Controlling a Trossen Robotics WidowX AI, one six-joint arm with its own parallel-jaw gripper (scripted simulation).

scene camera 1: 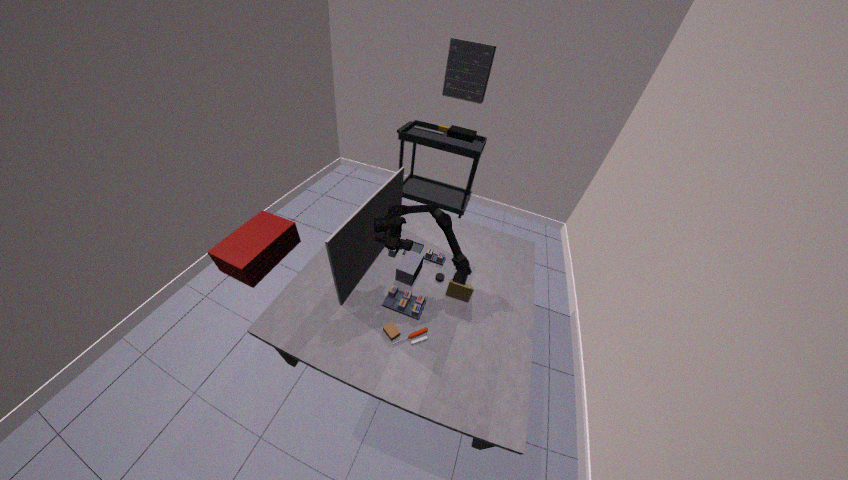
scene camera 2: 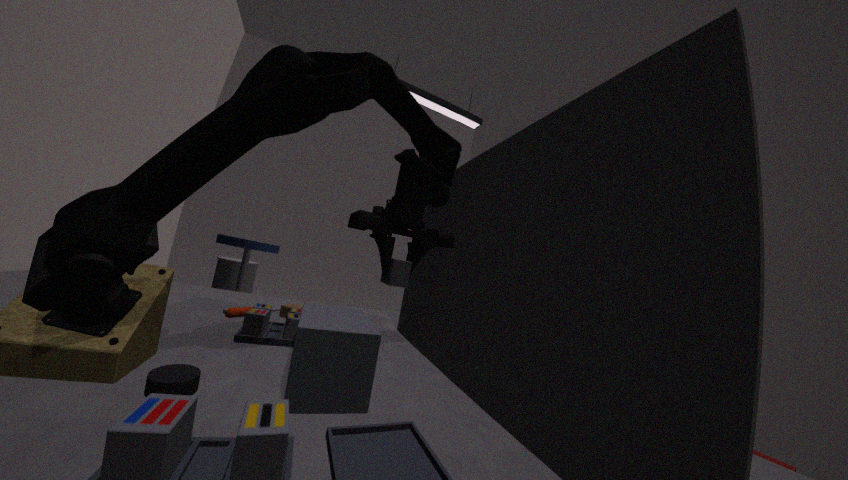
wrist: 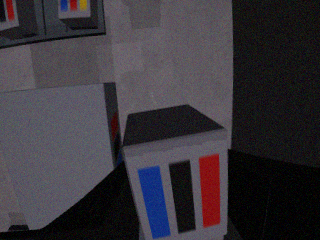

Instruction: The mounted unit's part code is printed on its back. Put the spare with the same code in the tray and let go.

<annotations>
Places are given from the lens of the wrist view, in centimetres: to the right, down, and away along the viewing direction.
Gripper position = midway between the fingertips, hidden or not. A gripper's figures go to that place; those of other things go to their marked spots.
gripper (wrist: 167,158): 0, 2, 10
mounted unit (wrist: 67,139): -8, 2, 15
upright partition (wrist: 268,100): 12, -2, 19
The marked spots on the mounted unit and the upright partition are 21 cm apart.
</annotations>
